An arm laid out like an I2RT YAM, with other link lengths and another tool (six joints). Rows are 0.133 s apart.
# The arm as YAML. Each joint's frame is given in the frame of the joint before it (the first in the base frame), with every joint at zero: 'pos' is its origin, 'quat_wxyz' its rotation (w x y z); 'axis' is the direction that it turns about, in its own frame. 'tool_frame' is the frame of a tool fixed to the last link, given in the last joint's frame.
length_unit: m
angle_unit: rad
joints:
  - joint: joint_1
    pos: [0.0, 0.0, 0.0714]
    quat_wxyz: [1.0, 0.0, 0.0, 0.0]
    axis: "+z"
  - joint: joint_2
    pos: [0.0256, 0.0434, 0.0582]
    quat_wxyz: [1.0, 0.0, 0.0, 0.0]
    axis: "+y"
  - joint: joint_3
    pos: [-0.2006, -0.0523, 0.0]
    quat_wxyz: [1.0, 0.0, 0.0, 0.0]
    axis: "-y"
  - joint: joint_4
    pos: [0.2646, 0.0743, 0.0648]
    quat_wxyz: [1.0, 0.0, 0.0, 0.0]
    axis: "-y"
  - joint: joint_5
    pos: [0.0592, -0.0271, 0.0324]
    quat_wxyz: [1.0, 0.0, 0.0, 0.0]
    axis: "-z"
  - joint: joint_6
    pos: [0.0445, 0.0, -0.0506]
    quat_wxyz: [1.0, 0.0, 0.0, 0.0]
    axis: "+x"
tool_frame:
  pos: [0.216, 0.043, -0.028]
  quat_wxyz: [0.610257, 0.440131, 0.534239, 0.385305]
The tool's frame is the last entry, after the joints.
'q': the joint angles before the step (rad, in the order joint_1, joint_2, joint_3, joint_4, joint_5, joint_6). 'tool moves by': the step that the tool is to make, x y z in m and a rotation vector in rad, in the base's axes. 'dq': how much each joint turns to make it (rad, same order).
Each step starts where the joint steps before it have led.
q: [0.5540 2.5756 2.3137 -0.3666 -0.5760 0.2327]
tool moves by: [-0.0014 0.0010 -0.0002 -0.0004 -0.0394 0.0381]
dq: [-0.0024 0.0160 0.0210 0.0012 -0.0205 -0.0489]
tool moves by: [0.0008 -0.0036 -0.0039 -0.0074 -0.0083 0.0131]
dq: [-0.0078 0.0105 0.0100 -0.0106 -0.0107 -0.0254]
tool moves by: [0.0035 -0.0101 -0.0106 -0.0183 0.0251 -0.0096]
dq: [-0.0173 0.0125 0.0037 -0.0270 -0.0044 -0.0086]
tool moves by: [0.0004 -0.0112 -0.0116 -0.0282 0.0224 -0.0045]
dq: [-0.0149 0.0034 -0.0062 -0.0357 0.0005 -0.0207]
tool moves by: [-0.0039 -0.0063 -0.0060 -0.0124 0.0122 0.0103]
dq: [-0.0083 -0.0085 -0.0217 -0.0149 -0.0106 -0.0197]
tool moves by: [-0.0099 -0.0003 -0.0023 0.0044 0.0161 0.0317]
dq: [-0.0017 0.0022 -0.0054 -0.0151 -0.0323 -0.0179]
